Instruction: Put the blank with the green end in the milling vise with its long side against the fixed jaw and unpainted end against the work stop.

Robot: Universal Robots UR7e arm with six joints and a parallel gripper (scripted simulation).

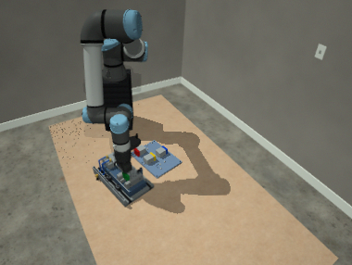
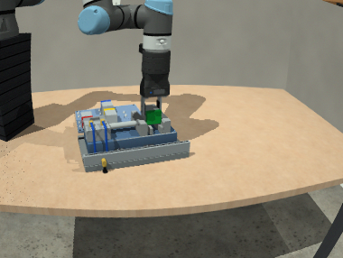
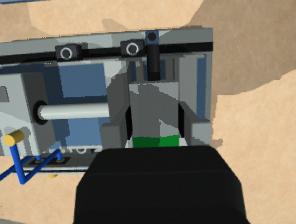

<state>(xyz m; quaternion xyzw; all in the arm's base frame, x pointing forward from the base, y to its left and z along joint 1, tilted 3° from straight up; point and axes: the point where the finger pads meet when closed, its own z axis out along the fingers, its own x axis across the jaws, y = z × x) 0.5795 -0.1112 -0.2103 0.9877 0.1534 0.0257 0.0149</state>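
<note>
Now: the green-ended blank 2 cm below my hand. Round my hand: piston rod 8 cm behind, 3 cm to the right, 4 cm below; work stop rod 1 cm behind, 4 cm to the left, 3 cm below; fixed jaw 3 cm ahead, 1 cm to the left, 4 cm below.
</note>
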